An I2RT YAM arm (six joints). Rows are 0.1 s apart.
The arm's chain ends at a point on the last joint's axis. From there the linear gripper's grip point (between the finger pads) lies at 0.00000 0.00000 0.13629 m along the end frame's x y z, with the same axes.
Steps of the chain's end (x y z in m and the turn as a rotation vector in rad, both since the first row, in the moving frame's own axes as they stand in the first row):
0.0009 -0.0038 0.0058 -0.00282 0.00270 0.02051
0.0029 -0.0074 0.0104 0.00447 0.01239 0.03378
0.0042 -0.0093 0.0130 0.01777 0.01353 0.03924
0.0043 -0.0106 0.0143 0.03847 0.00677 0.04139
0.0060 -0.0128 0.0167 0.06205 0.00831 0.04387
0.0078 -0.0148 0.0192 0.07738 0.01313 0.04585
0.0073 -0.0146 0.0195 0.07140 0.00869 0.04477
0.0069 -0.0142 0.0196 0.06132 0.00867 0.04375
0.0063 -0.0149 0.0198 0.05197 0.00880 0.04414
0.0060 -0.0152 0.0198 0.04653 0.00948 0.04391
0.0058 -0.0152 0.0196 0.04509 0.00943 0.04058
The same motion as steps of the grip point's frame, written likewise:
0.0013 -0.0034 0.0058 -0.00282 0.00270 0.02051
0.0046 -0.0080 0.0104 0.00447 0.01239 0.03378
0.0061 -0.0117 0.0130 0.01777 0.01353 0.03924
0.0053 -0.0158 0.0142 0.03847 0.00677 0.04139
0.0073 -0.0212 0.0164 0.06205 0.00831 0.04387
0.0098 -0.0253 0.0188 0.07738 0.01313 0.04585
0.0087 -0.0243 0.0191 0.07140 0.00869 0.04477
0.0083 -0.0225 0.0193 0.06132 0.00867 0.04375
0.0077 -0.0220 0.0196 0.05197 0.00880 0.04414
0.0074 -0.0215 0.0196 0.04653 0.00948 0.04391
0.0072 -0.0213 0.0195 0.04509 0.00943 0.04058

